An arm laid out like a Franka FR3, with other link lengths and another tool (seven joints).
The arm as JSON. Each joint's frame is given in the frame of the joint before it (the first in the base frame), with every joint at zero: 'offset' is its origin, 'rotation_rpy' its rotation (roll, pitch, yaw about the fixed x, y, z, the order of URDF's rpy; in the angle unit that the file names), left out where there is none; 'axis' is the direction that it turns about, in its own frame. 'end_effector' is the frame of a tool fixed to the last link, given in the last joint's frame.
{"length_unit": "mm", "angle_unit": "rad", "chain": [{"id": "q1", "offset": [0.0, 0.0, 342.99], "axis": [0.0, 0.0, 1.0]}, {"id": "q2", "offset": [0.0, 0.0, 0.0], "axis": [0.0, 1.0, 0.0]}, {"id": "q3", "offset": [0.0, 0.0, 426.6], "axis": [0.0, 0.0, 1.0]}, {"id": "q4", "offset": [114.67, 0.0, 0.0], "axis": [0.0, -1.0, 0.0]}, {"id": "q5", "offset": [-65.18, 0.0, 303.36], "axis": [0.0, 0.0, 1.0]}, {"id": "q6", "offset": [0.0, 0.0, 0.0], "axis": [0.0, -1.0, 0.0]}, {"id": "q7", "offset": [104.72, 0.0, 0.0], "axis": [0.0, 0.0, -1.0]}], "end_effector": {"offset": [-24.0, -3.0, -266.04], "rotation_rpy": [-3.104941, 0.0, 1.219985]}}
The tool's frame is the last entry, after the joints.
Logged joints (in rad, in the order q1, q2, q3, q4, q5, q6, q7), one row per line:
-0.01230, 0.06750, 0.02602, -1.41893, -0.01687, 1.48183, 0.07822
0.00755, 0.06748, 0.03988, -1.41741, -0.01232, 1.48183, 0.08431
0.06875, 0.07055, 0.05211, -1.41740, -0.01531, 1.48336, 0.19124
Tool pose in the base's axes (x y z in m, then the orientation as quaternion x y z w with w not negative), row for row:
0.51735, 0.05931, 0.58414, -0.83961, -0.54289, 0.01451, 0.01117
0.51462, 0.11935, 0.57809, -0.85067, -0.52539, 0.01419, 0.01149
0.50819, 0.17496, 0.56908, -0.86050, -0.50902, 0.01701, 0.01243
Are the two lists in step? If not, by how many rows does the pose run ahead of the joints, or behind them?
The pose runs 2 rows ahead of the joints: the pose in row i belongs to the joints in row i + 2.
